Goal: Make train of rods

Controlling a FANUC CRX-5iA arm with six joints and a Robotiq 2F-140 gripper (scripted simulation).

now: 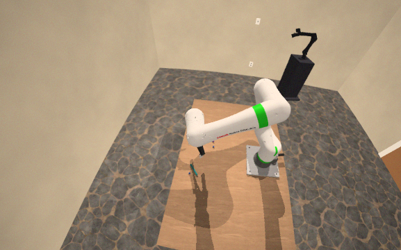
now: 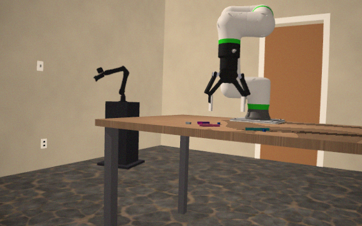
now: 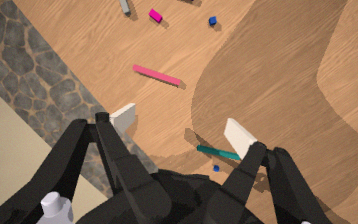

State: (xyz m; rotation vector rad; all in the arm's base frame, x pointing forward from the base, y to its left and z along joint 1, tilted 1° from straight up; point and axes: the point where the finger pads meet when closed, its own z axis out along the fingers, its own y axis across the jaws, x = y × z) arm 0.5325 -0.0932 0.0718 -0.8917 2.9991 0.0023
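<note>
Right now my hand is 2 cm short of the turquoise rod, 13 cm to the right of it and 7 cm above it. From my hand the other things lie so: pink rod (2 cm behind, 8 cm to the right, 7 cm below); magenta rod (9 cm behind, 14 cm to the right, 7 cm below); purple rod (14 cm behind, 14 cm to the right, 7 cm below).
</note>
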